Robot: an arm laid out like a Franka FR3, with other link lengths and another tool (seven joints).
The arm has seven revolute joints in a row. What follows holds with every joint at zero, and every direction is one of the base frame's.
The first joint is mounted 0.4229 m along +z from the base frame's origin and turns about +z.
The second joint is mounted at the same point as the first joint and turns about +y.
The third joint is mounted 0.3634 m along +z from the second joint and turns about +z.
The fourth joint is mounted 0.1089 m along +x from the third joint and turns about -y.
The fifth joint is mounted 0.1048 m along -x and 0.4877 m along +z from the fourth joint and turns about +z.
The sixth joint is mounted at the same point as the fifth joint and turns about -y.
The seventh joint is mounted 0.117 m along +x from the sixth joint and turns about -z.
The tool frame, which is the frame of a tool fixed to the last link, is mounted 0.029 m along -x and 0.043 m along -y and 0.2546 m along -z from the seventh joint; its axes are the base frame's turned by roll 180, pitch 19.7 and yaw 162.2 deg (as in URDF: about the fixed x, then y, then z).
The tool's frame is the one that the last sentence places.
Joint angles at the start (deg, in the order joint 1, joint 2, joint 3, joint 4, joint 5, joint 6, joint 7):
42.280 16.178 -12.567 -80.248 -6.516 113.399 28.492
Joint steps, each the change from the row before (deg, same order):
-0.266 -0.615 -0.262 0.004 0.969 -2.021 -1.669
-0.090 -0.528 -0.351 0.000 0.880 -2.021 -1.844
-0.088 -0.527 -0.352 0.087 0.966 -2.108 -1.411
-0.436 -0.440 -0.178 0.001 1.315 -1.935 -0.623
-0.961 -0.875 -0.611 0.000 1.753 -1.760 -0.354
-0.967 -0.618 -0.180 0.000 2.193 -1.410 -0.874
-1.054 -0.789 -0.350 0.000 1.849 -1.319 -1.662
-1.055 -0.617 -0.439 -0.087 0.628 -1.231 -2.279
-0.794 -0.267 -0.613 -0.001 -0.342 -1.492 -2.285
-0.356 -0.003 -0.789 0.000 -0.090 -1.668 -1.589
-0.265 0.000 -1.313 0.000 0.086 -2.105 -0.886
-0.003 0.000 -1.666 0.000 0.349 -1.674 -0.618
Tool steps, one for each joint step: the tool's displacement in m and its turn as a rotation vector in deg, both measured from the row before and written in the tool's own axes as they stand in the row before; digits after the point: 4 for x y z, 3 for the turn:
-0.0010 -0.0107 -0.0050 0.257 1.598 -0.833
0.0005 -0.0097 -0.0046 0.173 1.616 -1.174
0.0013 -0.0092 -0.0056 0.193 1.702 -0.722
0.0026 -0.0095 -0.0035 0.265 1.955 0.326
-0.0059 -0.0184 -0.0061 0.149 1.709 1.740
-0.0017 -0.0109 -0.0046 -0.691 1.966 1.081
-0.0062 -0.0143 -0.0063 -0.890 1.494 0.437
-0.0090 -0.0188 -0.0032 -0.199 0.820 -0.663
-0.0081 -0.0211 0.0001 0.748 0.651 -1.294
-0.0025 -0.0172 0.0022 0.935 1.166 -0.859
-0.0018 -0.0220 0.0023 1.431 1.583 0.179
-0.0027 -0.0206 0.0019 1.119 1.330 0.687

